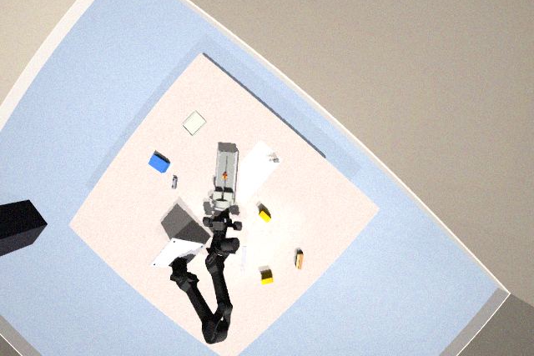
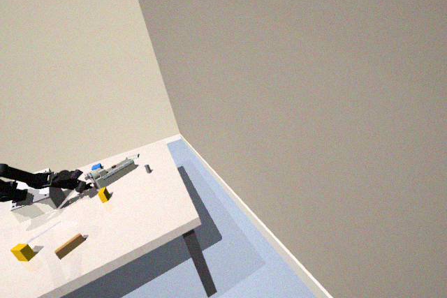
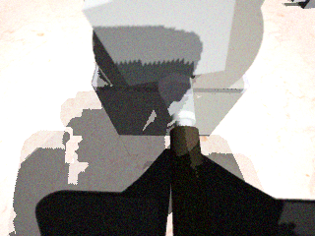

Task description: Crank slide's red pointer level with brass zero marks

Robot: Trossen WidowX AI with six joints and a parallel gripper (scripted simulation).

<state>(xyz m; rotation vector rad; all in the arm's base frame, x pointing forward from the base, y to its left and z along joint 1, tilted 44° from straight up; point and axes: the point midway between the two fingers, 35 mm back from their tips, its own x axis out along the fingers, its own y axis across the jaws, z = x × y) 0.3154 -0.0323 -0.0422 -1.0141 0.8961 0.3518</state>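
The dark brown crank handle lies 3 cm above my gripper tip, 1 cm to the right of it and 1 cm behind it. Round my gripper tip: blue block 41 cm to the left, 10 cm behind, 2 cm below; then crank 4 cm above; then red pointer 13 cm ahead, 12 cm to the left, 5 cm above.
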